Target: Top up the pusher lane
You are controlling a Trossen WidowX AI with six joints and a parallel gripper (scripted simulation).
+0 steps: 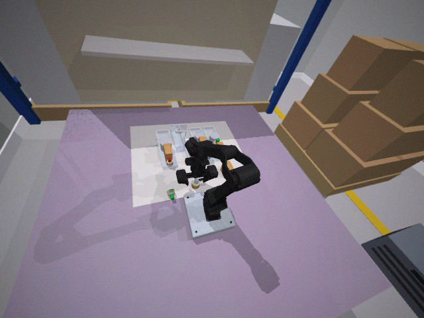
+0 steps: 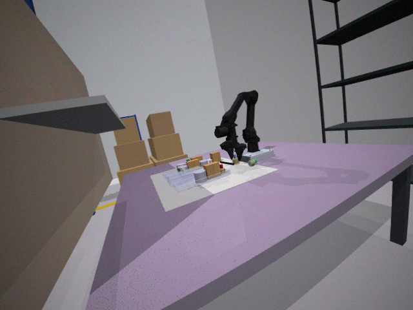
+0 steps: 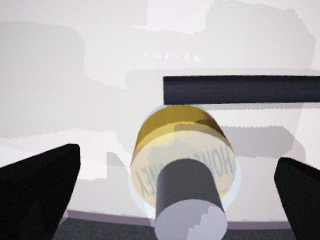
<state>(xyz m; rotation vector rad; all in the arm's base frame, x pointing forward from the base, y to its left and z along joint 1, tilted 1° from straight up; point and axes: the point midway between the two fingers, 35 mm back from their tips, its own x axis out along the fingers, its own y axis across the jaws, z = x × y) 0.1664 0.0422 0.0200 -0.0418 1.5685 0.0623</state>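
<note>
The black rod lies 3 cm ahead of my gripper tip, 6 cm to the right of it and 2 cm below it.
</note>
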